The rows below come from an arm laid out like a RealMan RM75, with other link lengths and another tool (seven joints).
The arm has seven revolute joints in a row. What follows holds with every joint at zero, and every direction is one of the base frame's.
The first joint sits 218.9 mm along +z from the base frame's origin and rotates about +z.
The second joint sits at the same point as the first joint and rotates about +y.
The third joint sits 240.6 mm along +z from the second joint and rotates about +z.
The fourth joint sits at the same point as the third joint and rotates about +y.
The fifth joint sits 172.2 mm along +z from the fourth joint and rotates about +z.
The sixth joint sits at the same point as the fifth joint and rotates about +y.
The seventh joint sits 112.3 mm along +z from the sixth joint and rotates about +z.
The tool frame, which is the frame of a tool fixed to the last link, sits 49 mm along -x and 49 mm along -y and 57 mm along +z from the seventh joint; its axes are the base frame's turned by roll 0, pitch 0.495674 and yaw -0.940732 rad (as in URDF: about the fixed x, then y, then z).
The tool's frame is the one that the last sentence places.
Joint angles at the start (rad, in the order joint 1, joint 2, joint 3, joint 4, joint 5, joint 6, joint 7): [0.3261 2.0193 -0.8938 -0.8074 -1.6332 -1.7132 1.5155]
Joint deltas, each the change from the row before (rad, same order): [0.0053 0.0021 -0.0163 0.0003 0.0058 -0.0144 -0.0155]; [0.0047 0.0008 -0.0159 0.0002 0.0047 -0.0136 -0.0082]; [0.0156 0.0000 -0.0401 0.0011 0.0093 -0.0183 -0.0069]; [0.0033 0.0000 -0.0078 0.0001 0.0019 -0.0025 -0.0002]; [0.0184 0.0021 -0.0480 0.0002 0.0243 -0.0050 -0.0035]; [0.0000 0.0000 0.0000 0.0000 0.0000 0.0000 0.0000]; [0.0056 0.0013 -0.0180 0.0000 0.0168 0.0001 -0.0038]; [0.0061 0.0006 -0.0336 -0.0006 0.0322 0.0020 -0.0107]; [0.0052 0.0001 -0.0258 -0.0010 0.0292 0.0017 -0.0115]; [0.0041 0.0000 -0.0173 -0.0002 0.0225 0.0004 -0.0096]
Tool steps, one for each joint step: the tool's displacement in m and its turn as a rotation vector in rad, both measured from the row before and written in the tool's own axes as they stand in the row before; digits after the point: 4 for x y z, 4 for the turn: [-0.0070 0.0019 0.0023 -0.0091 -0.0238 -0.0254]; [-0.0058 0.0019 0.0022 -0.0126 -0.0212 -0.0190]; [-0.0117 0.0027 0.0068 -0.0331 -0.0390 -0.0358]; [-0.0021 0.0003 0.0014 -0.0064 -0.0068 -0.0060]; [-0.0121 -0.0001 0.0080 -0.0233 -0.0401 -0.0306]; [0.0000 0.0000 0.0000 0.0000 0.0000 0.0000]; [-0.0046 -0.0010 0.0022 -0.0003 -0.0170 -0.0099]; [-0.0073 -0.0013 0.0030 0.0026 -0.0270 -0.0180]; [-0.0060 -0.0019 0.0018 0.0074 -0.0228 -0.0161]; [-0.0044 -0.0017 0.0010 0.0078 -0.0177 -0.0116]
